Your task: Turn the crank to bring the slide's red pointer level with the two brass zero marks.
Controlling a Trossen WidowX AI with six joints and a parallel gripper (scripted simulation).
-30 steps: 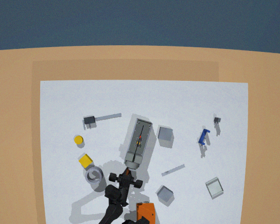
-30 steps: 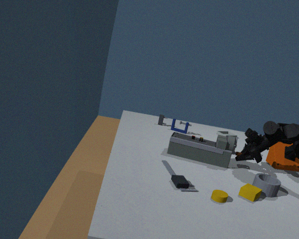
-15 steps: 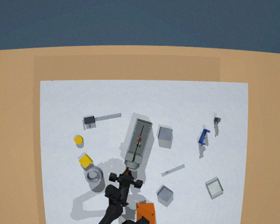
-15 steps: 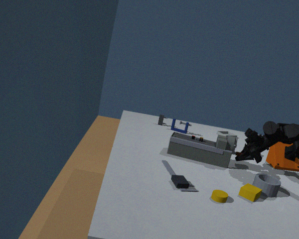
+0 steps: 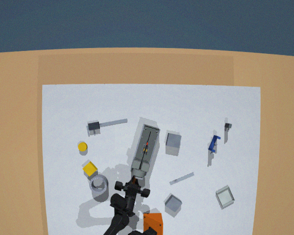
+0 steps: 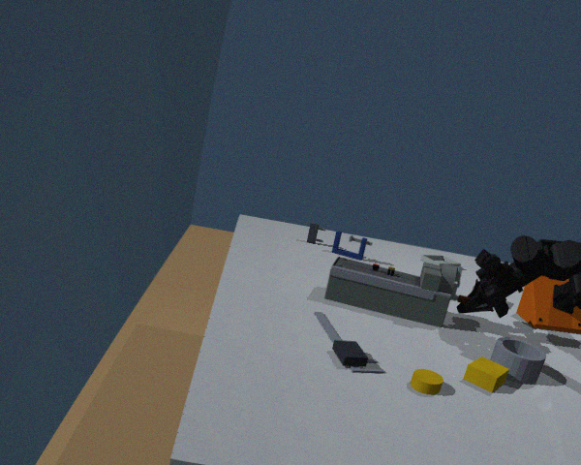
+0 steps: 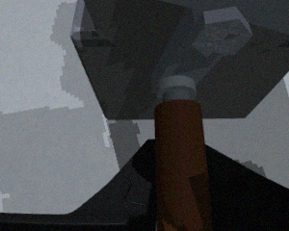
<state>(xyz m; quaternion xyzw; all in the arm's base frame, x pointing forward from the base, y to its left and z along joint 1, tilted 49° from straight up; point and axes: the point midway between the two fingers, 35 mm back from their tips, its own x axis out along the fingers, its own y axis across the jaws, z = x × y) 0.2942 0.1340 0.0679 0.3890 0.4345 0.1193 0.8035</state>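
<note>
Now: gripper tip 2 cm past the brown crank handle and 3 cm below it. Round my gripper tip: flat grey bar: 27 cm to the right, 3 cm below; red pointer: 20 cm ahead, 4 cm to the right, 5 cm above; yellow block: 26 cm to the left, 2 cm below.
</note>
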